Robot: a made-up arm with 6 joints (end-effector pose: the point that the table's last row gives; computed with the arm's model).
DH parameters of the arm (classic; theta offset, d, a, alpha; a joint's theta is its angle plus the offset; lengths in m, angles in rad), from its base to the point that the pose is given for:
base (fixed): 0 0.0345 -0.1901 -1.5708
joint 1: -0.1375 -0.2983 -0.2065 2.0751
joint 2: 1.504 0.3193 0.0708 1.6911
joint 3: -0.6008 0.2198 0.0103 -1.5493
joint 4: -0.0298 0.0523 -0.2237 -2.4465
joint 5: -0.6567 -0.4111 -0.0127 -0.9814
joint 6: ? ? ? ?
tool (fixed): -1.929 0.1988 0 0
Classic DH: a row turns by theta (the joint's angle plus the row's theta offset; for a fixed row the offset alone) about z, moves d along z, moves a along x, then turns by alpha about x.
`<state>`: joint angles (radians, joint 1 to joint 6).
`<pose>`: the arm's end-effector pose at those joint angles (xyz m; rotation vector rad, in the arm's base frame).
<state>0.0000 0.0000 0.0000 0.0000 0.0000 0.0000</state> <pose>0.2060 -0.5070 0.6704 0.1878 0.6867 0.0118</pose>
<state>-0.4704 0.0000 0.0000 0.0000 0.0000 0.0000</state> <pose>-0.1252 -0.5070 0.7809 0.1767 0.2177 0.0543</pose>
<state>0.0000 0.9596 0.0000 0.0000 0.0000 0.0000</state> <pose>-0.1955 -0.0507 0.8691 -0.2191 0.2605 0.7885</pose>
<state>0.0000 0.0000 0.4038 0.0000 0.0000 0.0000</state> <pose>0.2060 -0.6363 0.5964 0.5754 0.6791 0.1512</pose>
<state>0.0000 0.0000 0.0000 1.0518 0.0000 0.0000</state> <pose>0.1362 -0.0712 0.6315 -0.1680 0.8179 1.0174</pose>
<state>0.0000 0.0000 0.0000 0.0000 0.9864 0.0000</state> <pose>0.2068 -0.6494 0.6794 -0.1901 0.5085 -0.9035</pose>
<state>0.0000 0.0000 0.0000 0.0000 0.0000 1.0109</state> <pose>0.1942 -0.6398 0.6058 0.6425 0.9743 -0.8661</pose>
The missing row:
joint 6: 0.229 0.2083 0.0299 -2.2864
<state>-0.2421 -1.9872 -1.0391 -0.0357 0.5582 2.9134</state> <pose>-0.3529 -0.9814 0.2081 0.4047 0.9496 1.9628</pose>
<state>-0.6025 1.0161 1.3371 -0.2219 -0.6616 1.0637</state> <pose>-0.1854 -0.1705 0.5671 0.4902 1.3903 1.2259</pose>
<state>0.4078 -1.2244 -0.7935 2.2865 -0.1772 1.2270</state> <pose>-0.0142 -0.2414 -0.1374 0.0380 2.9544 0.4144</pose>
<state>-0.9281 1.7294 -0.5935 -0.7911 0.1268 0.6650</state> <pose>-1.1856 -0.3673 0.1089 0.3435 -1.3055 0.4351</pose>
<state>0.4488 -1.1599 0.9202 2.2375 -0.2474 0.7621</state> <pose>0.2456 -0.6769 0.5481 0.8227 1.0119 0.7762</pose>
